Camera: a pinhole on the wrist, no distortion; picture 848 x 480 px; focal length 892.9 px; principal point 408.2 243.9 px. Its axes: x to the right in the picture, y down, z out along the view. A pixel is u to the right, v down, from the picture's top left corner.
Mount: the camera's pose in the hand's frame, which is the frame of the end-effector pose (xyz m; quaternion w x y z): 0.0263 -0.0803 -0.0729 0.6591 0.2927 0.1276 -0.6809
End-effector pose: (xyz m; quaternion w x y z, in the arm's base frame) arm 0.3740 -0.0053 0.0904 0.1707 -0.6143 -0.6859 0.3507
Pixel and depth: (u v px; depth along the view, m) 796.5 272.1 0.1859
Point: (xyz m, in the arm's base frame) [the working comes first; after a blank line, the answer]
In the camera's frame: 0.0808 0.0059 0.1859

0.1733 -0.0207 0.2444
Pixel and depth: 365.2 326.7 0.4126
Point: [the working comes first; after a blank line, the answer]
In the camera's frame: -0.0199 0.0383 0.4126

-0.0187 -0.1108 0.1118
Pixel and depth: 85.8 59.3 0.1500
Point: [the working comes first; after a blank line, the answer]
In the camera's frame: -0.0542 -0.0310 0.1500

0.2503 -0.0634 0.1298
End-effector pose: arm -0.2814 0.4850 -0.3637 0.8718 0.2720 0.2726 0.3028
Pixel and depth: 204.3 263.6 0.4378
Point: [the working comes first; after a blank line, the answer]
In the camera's frame: -0.1000 0.0097 0.4378

-0.0210 0.1717 -0.2630
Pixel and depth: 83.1 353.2 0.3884
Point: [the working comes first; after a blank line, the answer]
In the camera's frame: -0.1414 0.0475 0.3884

-0.0169 0.2444 -0.2459
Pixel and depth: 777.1 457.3 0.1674
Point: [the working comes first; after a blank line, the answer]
In the camera's frame: 0.0692 0.0400 0.1674

-0.1536 0.3387 -0.5021
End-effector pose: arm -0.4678 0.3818 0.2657 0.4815 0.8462 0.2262 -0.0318
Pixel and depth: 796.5 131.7 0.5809
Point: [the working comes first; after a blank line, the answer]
In the camera's frame: 0.2526 -0.0730 0.5809

-0.8313 0.3941 -0.2970
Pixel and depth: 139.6 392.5 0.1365
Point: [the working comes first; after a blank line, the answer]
In the camera's frame: -0.0411 0.0227 0.1365

-0.4954 0.3885 0.1273
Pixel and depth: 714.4 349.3 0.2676
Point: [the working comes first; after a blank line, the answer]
In the camera's frame: 0.0918 0.0316 0.2676

-0.5807 0.4368 -0.0318
